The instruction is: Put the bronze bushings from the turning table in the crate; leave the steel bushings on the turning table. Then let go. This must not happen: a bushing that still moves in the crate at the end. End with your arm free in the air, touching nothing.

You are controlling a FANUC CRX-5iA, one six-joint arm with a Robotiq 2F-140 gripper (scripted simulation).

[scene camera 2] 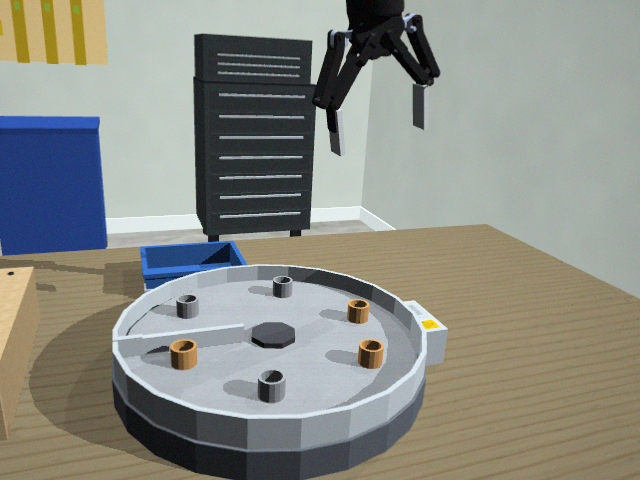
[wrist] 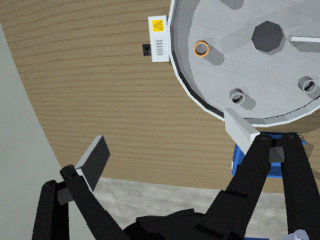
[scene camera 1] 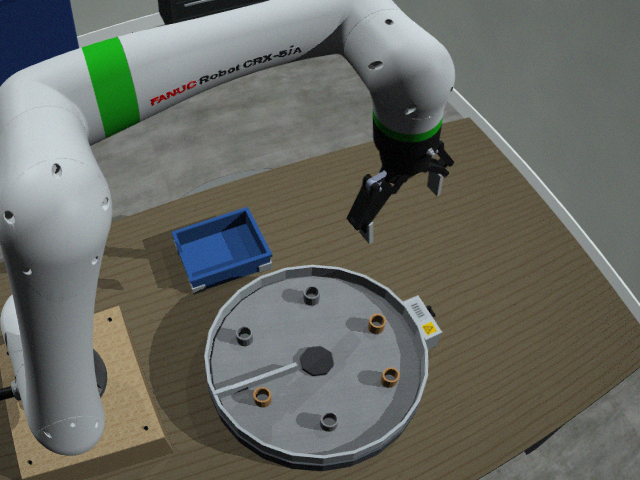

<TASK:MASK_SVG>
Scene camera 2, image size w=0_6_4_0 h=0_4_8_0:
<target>gripper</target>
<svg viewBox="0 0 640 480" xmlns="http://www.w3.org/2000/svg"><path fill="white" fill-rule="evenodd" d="M404 0L346 0L346 10L349 19L348 30L330 30L327 34L327 51L313 94L312 104L321 109L326 109L331 151L340 157L345 156L342 110L339 108L361 68L366 65L368 60L375 60L381 56L391 56L391 54L396 58L415 81L413 83L413 126L423 130L428 129L428 86L434 84L433 78L440 76L440 70L423 31L422 16L407 13L402 18L400 13L404 11ZM349 41L352 46L339 72L344 51ZM403 31L407 33L418 62L400 39Z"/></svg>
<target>bronze bushing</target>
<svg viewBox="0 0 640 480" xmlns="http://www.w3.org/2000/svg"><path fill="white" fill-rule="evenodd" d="M177 340L170 346L171 366L177 370L194 368L197 364L196 342L189 339Z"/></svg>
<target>steel bushing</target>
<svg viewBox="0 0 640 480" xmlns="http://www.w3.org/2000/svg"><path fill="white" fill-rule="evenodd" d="M258 374L258 398L266 403L277 403L283 400L285 397L286 374L279 369L265 369Z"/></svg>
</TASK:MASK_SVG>
